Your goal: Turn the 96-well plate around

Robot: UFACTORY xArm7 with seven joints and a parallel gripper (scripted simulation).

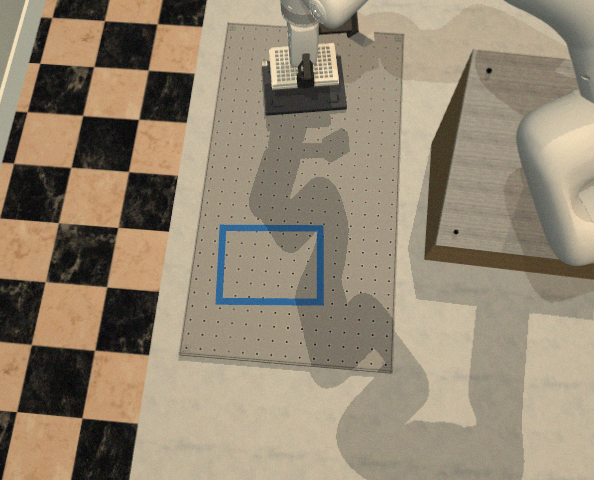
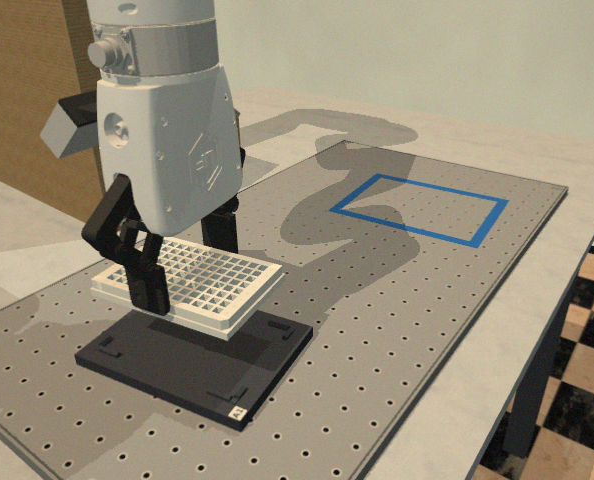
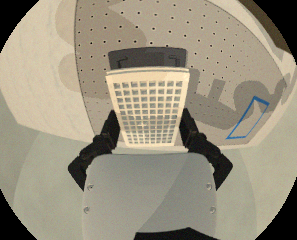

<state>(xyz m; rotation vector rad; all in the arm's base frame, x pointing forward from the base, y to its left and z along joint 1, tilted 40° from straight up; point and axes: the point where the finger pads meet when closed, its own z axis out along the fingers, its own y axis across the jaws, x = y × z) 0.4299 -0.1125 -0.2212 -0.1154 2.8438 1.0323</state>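
Right now my hand is 80 mm above the dark plate nest N1. Round my hand: white 96-well plate 10 mm below; then A1 label 80 mm ahead, 70 mm below, 50 mm to the right.
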